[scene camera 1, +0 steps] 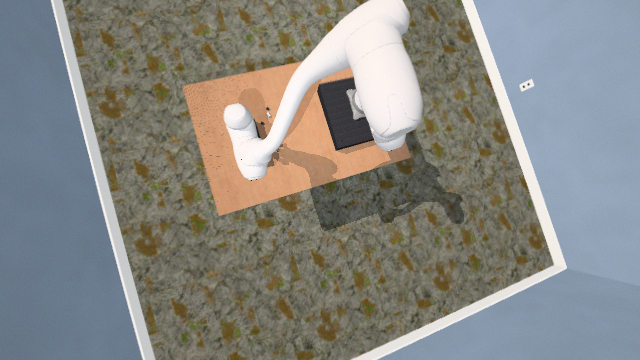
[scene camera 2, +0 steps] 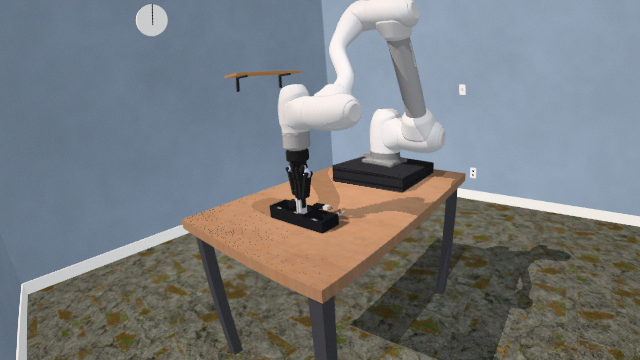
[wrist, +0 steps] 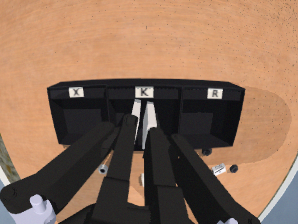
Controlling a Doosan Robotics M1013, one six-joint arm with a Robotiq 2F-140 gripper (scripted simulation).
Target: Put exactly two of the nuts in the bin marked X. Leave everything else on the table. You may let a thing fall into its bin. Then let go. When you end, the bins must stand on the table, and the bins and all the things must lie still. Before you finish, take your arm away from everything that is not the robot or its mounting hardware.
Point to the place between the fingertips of the gripper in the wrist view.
142, 110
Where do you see a black bin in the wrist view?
207, 113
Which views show the gripper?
Scene camera 2 and the wrist view only.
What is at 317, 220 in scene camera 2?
A black bin.
